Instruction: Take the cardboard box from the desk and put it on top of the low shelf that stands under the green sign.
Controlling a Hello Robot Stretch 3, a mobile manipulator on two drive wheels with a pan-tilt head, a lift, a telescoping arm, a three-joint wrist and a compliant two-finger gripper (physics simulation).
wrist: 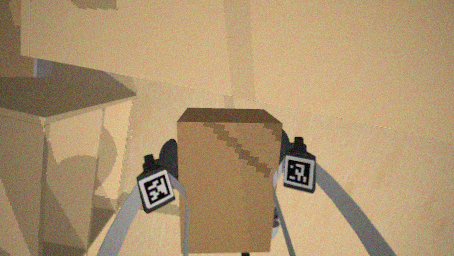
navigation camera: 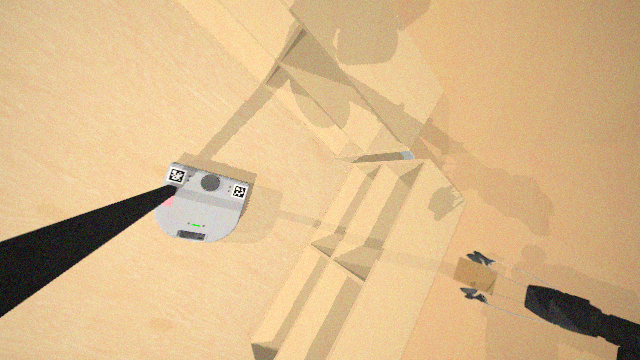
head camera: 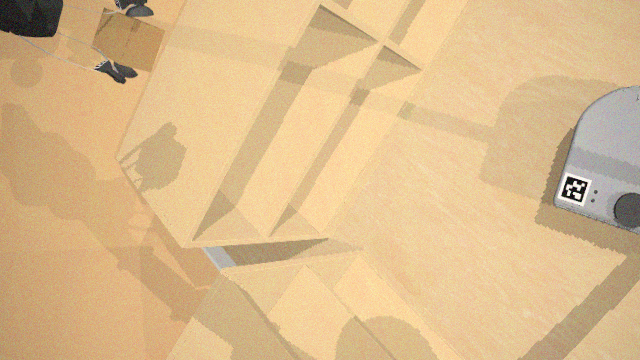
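Seen in the pictures: gripper, fingertip midpoint: (navigation camera: 463,271); robot's base, link origin: (navigation camera: 209,182) (head camera: 630,208).
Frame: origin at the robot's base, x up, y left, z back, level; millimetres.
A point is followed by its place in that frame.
Observation:
The brown cardboard box (head camera: 142,45) @[y -591, x 946, z 17 mm] (navigation camera: 467,272) @[y -591, x 948, z 16 mm] (wrist: 225,200) is held upright between the two dark fingertips. My gripper (head camera: 128,41) @[y -644, x 913, z 22 mm] (navigation camera: 476,276) (wrist: 224,149) @[y -644, x 913, z 22 mm] is shut on it from both sides. In the head and navigation views the box appears against the orange surface, beside the long edge of a pale wooden shelf unit (head camera: 215,105) @[y -803, x 610, z -47 mm] (navigation camera: 400,300) @[y -821, x 610, z 252 mm] with open compartments. In the wrist view a broad pale board (wrist: 150,40) lies beyond the box. The green sign and the desk do not show, so I cannot tell from the sign which unit stands under it.
A second wooden shelf unit (head camera: 220,305) @[y -641, x 610, z -437 mm] (navigation camera: 420,100) @[y -660, x 610, z -589 mm] (wrist: 75,95) stands at an angle to the first, with a narrow gap between their corners. My grey base (head camera: 610,145) @[y -85, x 160, z 117 mm] (navigation camera: 200,215) @[y -4, x 160, z 145 mm] stands on the floor on the compartment side. A black bar (navigation camera: 85,235) crosses the navigation view's lower left.

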